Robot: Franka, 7 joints.
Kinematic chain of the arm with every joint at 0, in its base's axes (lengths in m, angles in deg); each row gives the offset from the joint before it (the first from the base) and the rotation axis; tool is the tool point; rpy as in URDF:
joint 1: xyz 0 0 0.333 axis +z
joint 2: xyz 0 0 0 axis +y
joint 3: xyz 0 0 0.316 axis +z
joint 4: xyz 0.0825 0 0 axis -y
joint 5: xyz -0.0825 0 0.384 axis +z
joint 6: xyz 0 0 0 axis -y
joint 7: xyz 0.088 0 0 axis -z
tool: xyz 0 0 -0.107 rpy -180 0 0
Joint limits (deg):
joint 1: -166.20..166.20
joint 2: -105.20..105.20
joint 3: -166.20..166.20
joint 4: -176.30..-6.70
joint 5: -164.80..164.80
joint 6: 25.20..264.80
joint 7: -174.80..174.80
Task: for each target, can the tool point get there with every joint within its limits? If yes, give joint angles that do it. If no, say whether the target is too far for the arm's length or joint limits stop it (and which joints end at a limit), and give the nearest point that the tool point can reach.
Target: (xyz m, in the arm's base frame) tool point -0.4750 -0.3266 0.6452
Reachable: yes | joints -14.66 3.61 -127.07 -97.37 -49.11 110.25 -38.06
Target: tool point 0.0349 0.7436 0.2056
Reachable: yes | joints 79.02 77.02 -0.04 -29.88 -125.28 212.60 -32.23
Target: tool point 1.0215 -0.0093 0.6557
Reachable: no: too far | nearest point 0.8180 -0.0074 0.5914 | short by 0.213 m
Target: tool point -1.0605 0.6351 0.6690
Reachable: no: too far | nearest point -0.7102 0.4253 0.5580 | short by 0.423 m
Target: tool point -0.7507 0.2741 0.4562
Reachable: yes | joints -56.76 -62.81 -111.00 -63.44 -3.09 141.88 88.17
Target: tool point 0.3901 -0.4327 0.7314
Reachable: yes | joints -58.32 15.32 0.18 -59.05 -128.42 212.80 132.35
